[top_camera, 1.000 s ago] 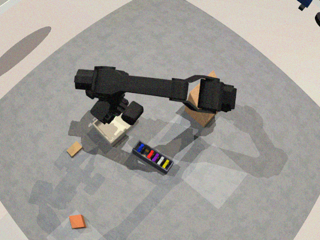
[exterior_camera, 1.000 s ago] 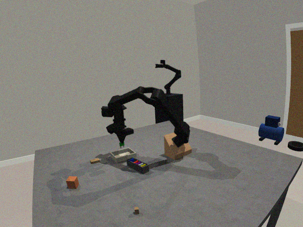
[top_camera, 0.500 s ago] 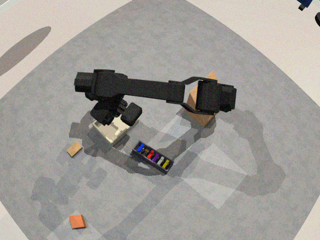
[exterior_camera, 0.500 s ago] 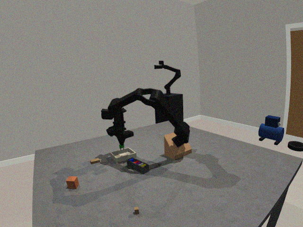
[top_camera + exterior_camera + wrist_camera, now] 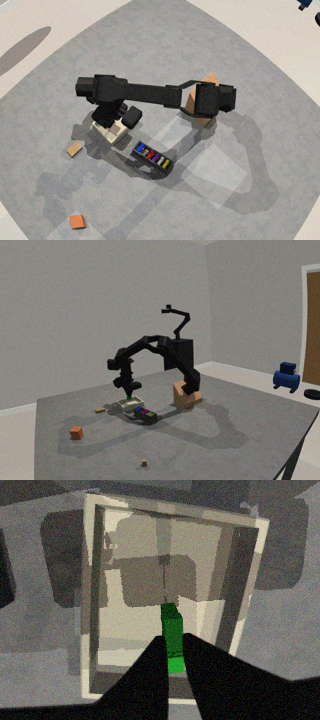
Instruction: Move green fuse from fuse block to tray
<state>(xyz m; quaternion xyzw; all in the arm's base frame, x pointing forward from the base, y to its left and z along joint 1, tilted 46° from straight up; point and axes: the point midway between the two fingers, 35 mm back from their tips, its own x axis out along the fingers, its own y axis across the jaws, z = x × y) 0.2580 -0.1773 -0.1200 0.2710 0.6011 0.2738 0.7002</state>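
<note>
The green fuse lies 2 cm below my gripper tip. From my gripper tip the other things lie so: red fuse: 17 cm to the left, 3 cm below, 2 cm ahead; blue fuse: 13 cm to the left, 3 cm below, 3 cm ahead; flat tan block: 17 cm ahead, 6 cm to the right, 5 cm below.
</note>
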